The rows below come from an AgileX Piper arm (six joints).
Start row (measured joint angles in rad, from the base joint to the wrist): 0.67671, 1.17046, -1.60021, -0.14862, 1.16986, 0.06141
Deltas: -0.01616, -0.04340, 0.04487, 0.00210, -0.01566, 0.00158; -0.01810, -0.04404, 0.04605, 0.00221, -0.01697, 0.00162; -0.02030, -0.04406, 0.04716, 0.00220, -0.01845, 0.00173; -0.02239, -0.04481, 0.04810, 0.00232, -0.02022, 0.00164; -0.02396, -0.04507, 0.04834, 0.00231, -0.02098, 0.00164; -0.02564, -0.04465, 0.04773, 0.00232, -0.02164, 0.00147; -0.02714, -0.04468, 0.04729, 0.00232, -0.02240, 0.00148; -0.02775, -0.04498, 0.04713, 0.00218, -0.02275, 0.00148; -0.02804, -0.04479, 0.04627, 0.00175, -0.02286, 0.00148
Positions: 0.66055, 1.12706, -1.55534, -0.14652, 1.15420, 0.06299; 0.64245, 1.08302, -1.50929, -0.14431, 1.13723, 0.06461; 0.62215, 1.03896, -1.46213, -0.14211, 1.11878, 0.06634; 0.59976, 0.99415, -1.41403, -0.13979, 1.09856, 0.06798; 0.57580, 0.94908, -1.36569, -0.13748, 1.07758, 0.06962; 0.55016, 0.90443, -1.31796, -0.13516, 1.05594, 0.07109; 0.52302, 0.85975, -1.27067, -0.13284, 1.03354, 0.07257; 0.49527, 0.81477, -1.22354, -0.13066, 1.01079, 0.07405; 0.46723, 0.76998, -1.17727, -0.12891, 0.98793, 0.07553
